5 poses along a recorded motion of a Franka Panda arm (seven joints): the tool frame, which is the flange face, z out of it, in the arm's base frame.
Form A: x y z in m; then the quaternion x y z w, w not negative.
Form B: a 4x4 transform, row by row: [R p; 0 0 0 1], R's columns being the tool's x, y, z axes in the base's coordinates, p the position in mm. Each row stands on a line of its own. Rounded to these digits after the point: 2 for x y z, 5 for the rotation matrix.
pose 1, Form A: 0.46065 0.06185 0.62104 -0.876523 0.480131 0.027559 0.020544
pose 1, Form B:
0.53743 -0.84282 -0.02858 460.65
-0.84056 -0.53810 0.06248 61.85
-0.06804 -0.00955 -0.99764 621.04
0 0 0 1

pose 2, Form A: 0.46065 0.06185 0.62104 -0.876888 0.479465 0.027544 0.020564
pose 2, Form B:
0.53871 -0.84201 -0.02859 460.65
-0.83974 -0.53938 0.06248 61.85
-0.06803 -0.00965 -0.99764 621.04
0 0 0 1

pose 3, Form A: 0.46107 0.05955 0.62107 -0.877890 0.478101 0.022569 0.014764
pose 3, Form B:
0.54182 -0.84011 -0.02551 461.07
-0.83877 -0.54240 0.04750 59.55
-0.05374 -0.00434 -0.99855 621.07
0 0 0 1

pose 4, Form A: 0.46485 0.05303 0.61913 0.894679 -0.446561 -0.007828 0.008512
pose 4, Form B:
0.60104 -0.79892 -0.02161 464.85
-0.79919 -0.60102 -0.00824 53.03
-0.00640 0.02222 -0.99973 619.13
0 0 0 1

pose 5, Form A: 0.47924 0.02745 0.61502 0.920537 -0.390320 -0.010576 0.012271
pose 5, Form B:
0.69508 -0.71835 -0.02905 479.24
-0.71887 -0.69500 -0.01434 27.45
-0.00989 0.03085 -0.99948 615.02
0 0 0 1

